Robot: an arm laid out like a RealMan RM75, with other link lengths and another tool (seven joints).
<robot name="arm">
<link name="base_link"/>
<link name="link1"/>
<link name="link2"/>
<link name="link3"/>
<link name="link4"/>
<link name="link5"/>
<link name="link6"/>
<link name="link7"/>
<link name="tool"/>
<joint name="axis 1" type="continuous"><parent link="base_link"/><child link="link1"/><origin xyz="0 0 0.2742" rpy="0 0 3.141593"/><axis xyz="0 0 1"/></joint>
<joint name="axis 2" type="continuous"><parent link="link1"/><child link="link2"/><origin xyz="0 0 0" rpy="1.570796 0 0"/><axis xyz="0 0 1"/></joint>
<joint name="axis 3" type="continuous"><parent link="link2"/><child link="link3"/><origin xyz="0 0.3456 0" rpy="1.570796 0 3.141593"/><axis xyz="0 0 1"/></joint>
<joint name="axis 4" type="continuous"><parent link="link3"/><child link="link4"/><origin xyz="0 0 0" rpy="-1.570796 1.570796 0"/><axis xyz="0 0 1"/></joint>
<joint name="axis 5" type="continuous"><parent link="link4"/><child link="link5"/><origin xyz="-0.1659 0 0" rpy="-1.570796 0 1.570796"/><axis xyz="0 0 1"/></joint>
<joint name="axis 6" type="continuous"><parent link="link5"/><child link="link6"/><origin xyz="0 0 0" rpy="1.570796 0 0"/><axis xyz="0 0 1"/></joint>
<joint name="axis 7" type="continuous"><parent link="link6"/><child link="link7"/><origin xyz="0 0.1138 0" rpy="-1.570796 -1.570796 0"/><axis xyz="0 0 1"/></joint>
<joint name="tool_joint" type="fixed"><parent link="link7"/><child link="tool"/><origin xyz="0.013 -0.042 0.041" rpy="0 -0.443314 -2.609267"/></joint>
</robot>
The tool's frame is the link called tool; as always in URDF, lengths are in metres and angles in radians. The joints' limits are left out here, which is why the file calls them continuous.
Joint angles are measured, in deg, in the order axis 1, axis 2, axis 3, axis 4, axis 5, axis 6, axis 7. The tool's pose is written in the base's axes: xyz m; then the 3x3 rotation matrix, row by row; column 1 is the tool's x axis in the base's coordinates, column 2 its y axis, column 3 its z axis. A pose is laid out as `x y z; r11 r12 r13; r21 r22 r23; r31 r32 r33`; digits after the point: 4 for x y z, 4 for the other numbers.
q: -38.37, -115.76, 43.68, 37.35, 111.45, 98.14, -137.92
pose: -0.2225 0.3966 0.0159; -0.3356 0.6324 0.6982; 0.7511 0.6270 -0.2068; -0.5685 0.4550 -0.6854
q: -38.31, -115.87, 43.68, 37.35, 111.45, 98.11, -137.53
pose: -0.2223 0.3960 0.0152; -0.3320 0.6351 0.6975; 0.7541 0.6229 -0.2082; -0.5667 0.4568 -0.6857
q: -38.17, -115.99, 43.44, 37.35, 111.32, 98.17, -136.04
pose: -0.2219 0.3947 0.0156; -0.3161 0.6452 0.6955; 0.7684 0.6041 -0.2113; -0.5565 0.4676 -0.6868
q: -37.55, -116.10, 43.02, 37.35, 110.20, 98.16, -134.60
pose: -0.2232 0.3929 0.0185; -0.2992 0.6410 0.7068; 0.7851 0.5864 -0.1994; -0.5423 0.4952 -0.6787
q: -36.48, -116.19, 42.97, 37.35, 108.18, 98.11, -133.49
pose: -0.2262 0.3897 0.0224; -0.2849 0.6251 0.7267; 0.7992 0.5735 -0.1800; -0.5292 0.5295 -0.6630
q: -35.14, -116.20, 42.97, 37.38, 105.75, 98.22, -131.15
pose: -0.2298 0.3850 0.0281; -0.2589 0.6163 0.7438; 0.8246 0.5420 -0.1620; -0.5030 0.5714 -0.6485
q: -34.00, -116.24, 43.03, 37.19, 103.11, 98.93, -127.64
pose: -0.2308 0.3786 0.0339; -0.2124 0.6159 0.7587; 0.8562 0.4915 -0.1593; -0.4710 0.6157 -0.6317
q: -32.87, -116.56, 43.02, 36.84, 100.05, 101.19, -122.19
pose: -0.2278 0.3670 0.0394; -0.1249 0.6201 0.7745; 0.8937 0.4094 -0.1836; -0.4309 0.6693 -0.6053
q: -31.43, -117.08, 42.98, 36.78, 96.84, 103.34, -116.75
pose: -0.2264 0.3541 0.0452; -0.0425 0.6113 0.7902; 0.9265 0.3202 -0.1978; -0.3740 0.7237 -0.5800
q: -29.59, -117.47, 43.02, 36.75, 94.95, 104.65, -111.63
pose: -0.2308 0.3407 0.0485; 0.0072 0.6083 0.7937; 0.9496 0.2445 -0.1960; -0.3133 0.7551 -0.5759
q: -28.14, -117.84, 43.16, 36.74, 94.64, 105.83, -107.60
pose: -0.2347 0.3286 0.0475; 0.0426 0.6156 0.7869; 0.9599 0.1931 -0.2031; -0.2770 0.7641 -0.5827
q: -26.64, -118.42, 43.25, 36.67, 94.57, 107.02, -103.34
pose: -0.2383 0.3155 0.0449; 0.0786 0.6205 0.7802; 0.9675 0.1413 -0.2099; -0.2405 0.7713 -0.5892
